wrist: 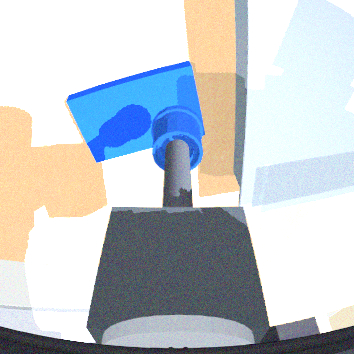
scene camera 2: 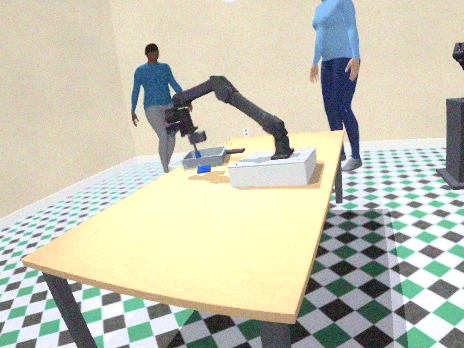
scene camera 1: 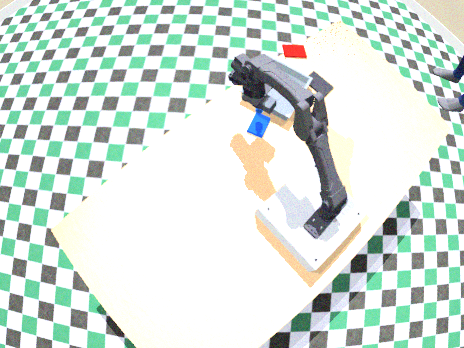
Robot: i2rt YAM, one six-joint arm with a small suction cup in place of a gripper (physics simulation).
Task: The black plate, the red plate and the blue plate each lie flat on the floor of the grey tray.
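The blue plate lies flat on the table beside the grey tray. The black plate lies outside the tray, close to its opposite side. The red plate lies beyond the tray near the table's far edge. It does not show in scene camera 2. My blue suction cup is open and holds nothing. It hangs above the table by the blue plate's tray-side end, apart from the plate. The arm hides part of the tray.
The arm stands on a white box on the table, and its links reach over the table and part of the tray. The tray's raised walls stand close beside the suction cup. Two people stand beyond the table.
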